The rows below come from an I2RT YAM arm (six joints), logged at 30 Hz.
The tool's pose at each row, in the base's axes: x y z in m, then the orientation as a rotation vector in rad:
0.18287 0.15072 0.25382 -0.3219 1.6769 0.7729
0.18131 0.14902 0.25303 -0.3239 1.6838 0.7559
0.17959 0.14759 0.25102 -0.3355 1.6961 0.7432
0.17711 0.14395 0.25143 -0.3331 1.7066 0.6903
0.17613 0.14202 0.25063 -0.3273 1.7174 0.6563
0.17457 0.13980 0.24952 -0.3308 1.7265 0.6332
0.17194 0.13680 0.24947 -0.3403 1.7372 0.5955
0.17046 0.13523 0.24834 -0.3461 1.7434 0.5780
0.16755 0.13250 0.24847 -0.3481 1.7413 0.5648
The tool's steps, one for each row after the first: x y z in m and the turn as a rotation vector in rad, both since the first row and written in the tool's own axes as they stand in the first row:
0.00082 -0.00058 -0.00222 0.0115 0.0059 -0.0092
0.00290 -0.00126 -0.00429 0.0163 0.0205 -0.0197
0.00245 -0.00235 -0.00856 0.0543 0.0266 -0.0462
0.00309 -0.00345 -0.01048 0.0818 0.0331 -0.0594
0.00411 -0.00452 -0.01301 0.0969 0.0419 -0.0720
0.00426 -0.00520 -0.01694 0.1187 0.0543 -0.0961
0.00541 -0.00584 -0.01899 0.1282 0.0618 -0.1076
0.00552 -0.00610 -0.02297 0.1354 0.0605 -0.1171

